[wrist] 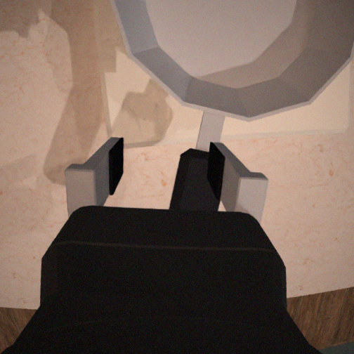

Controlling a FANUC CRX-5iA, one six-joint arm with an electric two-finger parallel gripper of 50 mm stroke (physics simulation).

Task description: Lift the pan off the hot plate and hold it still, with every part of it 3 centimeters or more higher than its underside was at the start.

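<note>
The grey pan (250, 95) is at the top right of the wrist view, upright over the pale hot plate (117, 120). A light grey stem (211, 131) joins the pan to its black handle (192, 180), which points down toward the gripper body. My gripper (165, 157) is open and empty. The handle shows between the two fingers in the picture, close beside the right finger and partly behind it; the left finger is well apart from it. The handle's far end is hidden behind the gripper body. The height gap between fingertips and handle cannot be told.
The hot plate lies on a pale, speckled round-edged table top (30, 210). Shadows fall on the table and on the hot plate's left part. The table's curved edge and brown wood (325, 312) beyond it show at the bottom.
</note>
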